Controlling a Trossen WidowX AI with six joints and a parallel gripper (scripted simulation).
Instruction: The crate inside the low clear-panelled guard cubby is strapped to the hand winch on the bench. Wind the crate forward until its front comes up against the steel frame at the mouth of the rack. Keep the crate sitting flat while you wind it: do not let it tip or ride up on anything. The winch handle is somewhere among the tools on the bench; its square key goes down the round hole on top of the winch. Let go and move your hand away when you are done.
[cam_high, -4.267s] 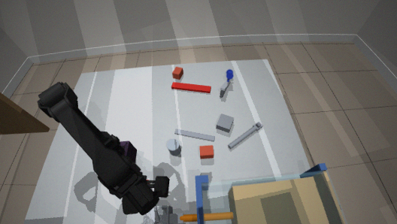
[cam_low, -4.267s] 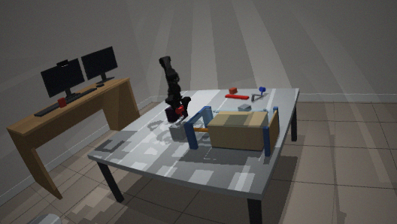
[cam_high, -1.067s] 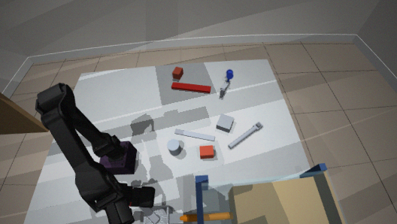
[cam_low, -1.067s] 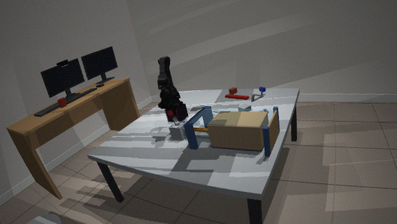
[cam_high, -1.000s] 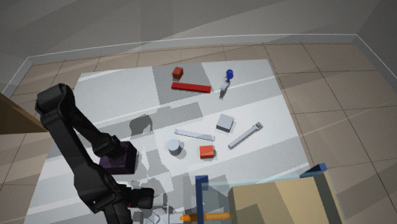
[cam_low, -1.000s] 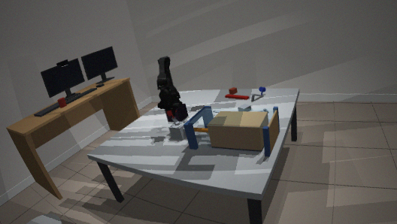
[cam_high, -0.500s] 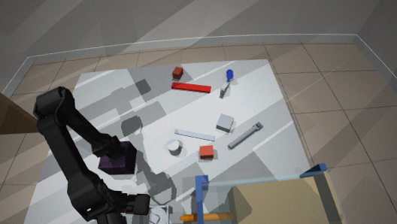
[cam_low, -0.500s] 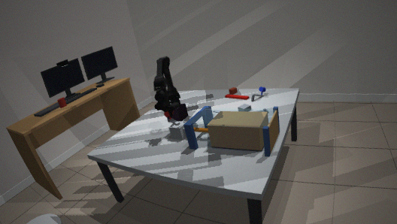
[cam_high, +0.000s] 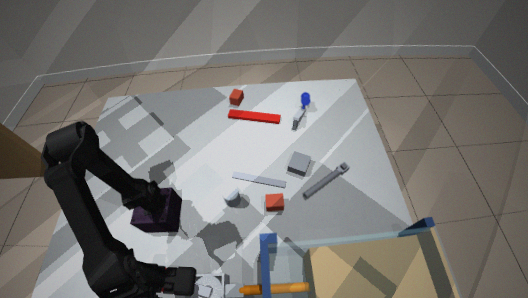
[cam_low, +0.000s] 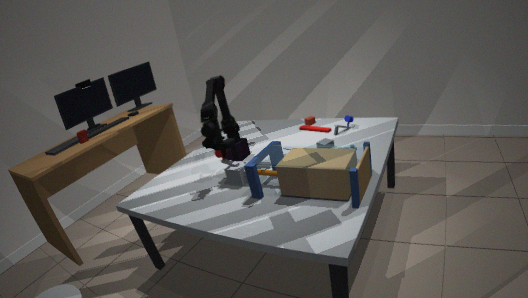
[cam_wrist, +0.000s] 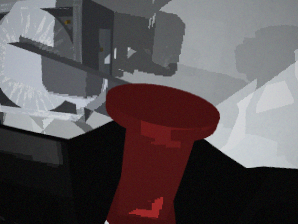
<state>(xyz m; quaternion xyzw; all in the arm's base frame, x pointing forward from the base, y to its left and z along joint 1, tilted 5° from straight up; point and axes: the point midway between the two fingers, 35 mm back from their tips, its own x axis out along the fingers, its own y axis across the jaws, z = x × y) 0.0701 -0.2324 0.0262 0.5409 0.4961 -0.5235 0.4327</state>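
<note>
The red-knobbed handle is 40 mm ahead of my gripper tip, 10 mm to the right of it and 10 mm below it. From my gripper tip the other things lie so: grey winch 80 mm ahead, 40 mm to the right, 80 mm below; red knob 20 mm above; blue steel frame 250 mm ahead, 40 mm to the right, 10 mm below.
</note>
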